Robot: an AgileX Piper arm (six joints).
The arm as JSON. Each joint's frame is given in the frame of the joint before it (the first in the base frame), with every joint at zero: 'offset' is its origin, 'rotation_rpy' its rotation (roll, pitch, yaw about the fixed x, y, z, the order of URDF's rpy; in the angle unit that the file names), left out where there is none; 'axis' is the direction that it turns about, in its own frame. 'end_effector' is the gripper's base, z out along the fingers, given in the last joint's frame.
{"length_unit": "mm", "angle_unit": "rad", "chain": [
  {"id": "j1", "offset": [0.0, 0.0, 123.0], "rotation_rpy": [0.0, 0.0, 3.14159], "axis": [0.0, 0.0, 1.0]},
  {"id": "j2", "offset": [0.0, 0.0, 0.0], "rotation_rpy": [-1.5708, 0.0, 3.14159], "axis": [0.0, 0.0, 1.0]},
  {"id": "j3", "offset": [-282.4, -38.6, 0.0], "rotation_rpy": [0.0, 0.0, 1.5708], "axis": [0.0, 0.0, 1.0]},
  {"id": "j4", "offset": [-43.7, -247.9, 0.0], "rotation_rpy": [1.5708, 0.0, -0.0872], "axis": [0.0, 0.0, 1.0]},
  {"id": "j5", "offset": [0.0, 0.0, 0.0], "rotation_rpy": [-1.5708, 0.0, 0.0], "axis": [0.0, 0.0, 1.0]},
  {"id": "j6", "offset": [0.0, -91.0, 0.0], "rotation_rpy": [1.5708, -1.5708, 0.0], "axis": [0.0, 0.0, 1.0]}
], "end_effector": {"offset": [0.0, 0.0, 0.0], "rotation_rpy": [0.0, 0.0, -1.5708]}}
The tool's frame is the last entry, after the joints.
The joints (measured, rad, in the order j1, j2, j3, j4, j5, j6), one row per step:
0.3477, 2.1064, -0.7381, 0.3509, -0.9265, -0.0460
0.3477, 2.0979, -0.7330, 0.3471, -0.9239, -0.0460
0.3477, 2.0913, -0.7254, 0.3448, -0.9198, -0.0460
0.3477, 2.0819, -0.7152, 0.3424, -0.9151, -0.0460
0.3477, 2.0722, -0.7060, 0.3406, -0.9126, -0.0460
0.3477, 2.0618, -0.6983, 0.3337, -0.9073, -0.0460
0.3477, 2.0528, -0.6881, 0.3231, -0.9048, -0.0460
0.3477, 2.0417, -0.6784, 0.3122, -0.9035, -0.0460
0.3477, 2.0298, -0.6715, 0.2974, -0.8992, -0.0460
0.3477, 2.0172, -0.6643, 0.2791, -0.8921, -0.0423
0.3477, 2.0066, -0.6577, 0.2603, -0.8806, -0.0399
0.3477, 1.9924, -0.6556, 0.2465, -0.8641, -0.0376
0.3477, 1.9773, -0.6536, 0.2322, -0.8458, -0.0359
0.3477, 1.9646, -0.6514, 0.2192, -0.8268, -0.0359
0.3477, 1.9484, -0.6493, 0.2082, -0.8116, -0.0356
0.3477, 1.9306, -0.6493, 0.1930, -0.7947, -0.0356
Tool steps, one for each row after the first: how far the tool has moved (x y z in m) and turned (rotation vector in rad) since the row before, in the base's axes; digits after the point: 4 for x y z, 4 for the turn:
-0.0010, 0.0000, 0.0019, 0.0001, -0.0010, 0.0039
-0.0018, -0.0004, 0.0006, -0.0010, 0.0048, 0.0026
-0.0024, -0.0006, 0.0011, -0.0010, 0.0052, 0.0028
-0.0020, -0.0006, 0.0015, -0.0004, 0.0018, 0.0020
-0.0018, 0.0000, 0.0018, -0.0011, 0.0021, 0.0071
-0.0024, 0.0000, 0.0011, -0.0034, 0.0026, 0.0104
-0.0022, 0.0000, 0.0020, -0.0025, -0.0011, 0.0105
-0.0016, 0.0006, 0.0025, -0.0026, -0.0019, 0.0145
-0.0018, 0.0008, 0.0025, -0.0004, 0.0005, 0.0167
-0.0019, 0.0009, 0.0015, -0.0028, 0.0060, 0.0179
-0.0009, 0.0009, 0.0030, 0.0005, 0.0038, 0.0135
-0.0010, 0.0009, 0.0032, -0.0005, 0.0045, 0.0143
-0.0011, 0.0008, 0.0023, -0.0030, 0.0074, 0.0137
-0.0009, 0.0006, 0.0038, -0.0007, 0.0005, 0.0113
-0.0006, 0.0011, 0.0046, -0.0018, -0.0020, 0.0154

